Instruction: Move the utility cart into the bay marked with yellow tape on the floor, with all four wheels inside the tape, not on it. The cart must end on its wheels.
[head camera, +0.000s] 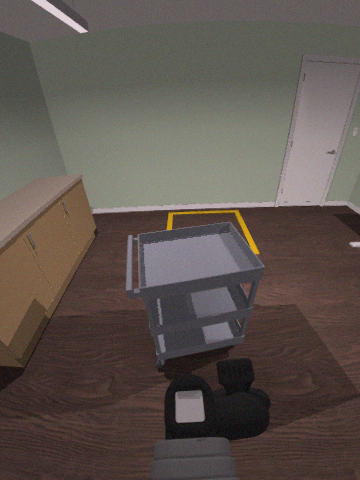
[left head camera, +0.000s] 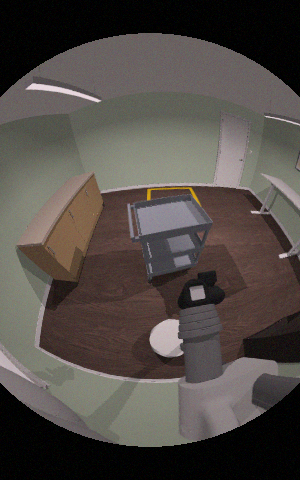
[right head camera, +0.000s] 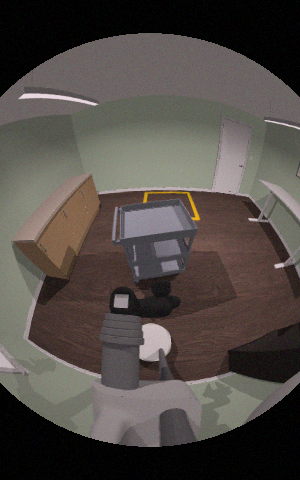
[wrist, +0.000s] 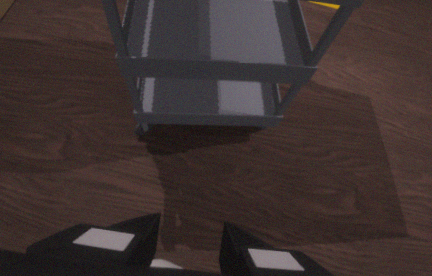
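Pixels of known places: gripper, between the fingertips: (wrist: 190, 236); robot's base, origin of its link: (left head camera: 169, 337) (right head camera: 150, 341).
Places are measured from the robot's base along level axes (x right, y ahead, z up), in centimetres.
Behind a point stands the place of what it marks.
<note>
The grey three-shelf utility cart (head camera: 190, 257) {x 5.4, y 100.4, z 76.7 cm} (left head camera: 172, 217) {x 9.7, y 97.3, z 76.7 cm} (right head camera: 152, 220) {x 5.3, y 99.9, z 76.7 cm} (wrist: 220, 70) {x 10.9, y 76.8, z 47.5 cm} stands upright, its handle on the left. It is on the near side of the yellow tape bay (head camera: 202, 212) {x 38.9, y 307.1, z -2.6 cm} (left head camera: 170, 189) {x 43.5, y 306.6, z -3.8 cm} (right head camera: 167, 192) {x 42.4, y 306.7, z -3.8 cm} (wrist: 325, 4), slightly turned relative to it. The cart's top hides the bay's near part in the head view; the far wheels are hidden. My gripper (head camera: 235, 372) (left head camera: 207, 277) (right head camera: 161, 288) (wrist: 190, 236) {x 8.6, y 25.6, z 93.8 cm} points down on the cart's near side, apart from it. In the wrist view its fingers are apart with no object between them.
A wooden cabinet (head camera: 50, 240) {x -117.6, y 158.0, z 56.6 cm} (left head camera: 70, 225) {x -118.4, y 125.3, z 59.0 cm} (right head camera: 65, 225) {x -118.3, y 127.3, z 56.1 cm} stands along the left wall. The green wall (head camera: 175, 125) {x 2.4, y 323.7, z 127.1 cm} is behind the bay, with a white door (head camera: 317, 130) {x 206.5, y 314.2, z 119.1 cm} at right. A white-legged table (left head camera: 285, 187) {x 256.8, y 162.6, z 92.4 cm} (right head camera: 282, 195) {x 239.8, y 156.9, z 92.4 cm} stands at far right. A white disc (left head camera: 165, 338) {x -4.8, y 0.2, z 18.7 cm} (right head camera: 156, 342) {x 6.3, y 0.0, z 18.7 cm} lies below the arm.
</note>
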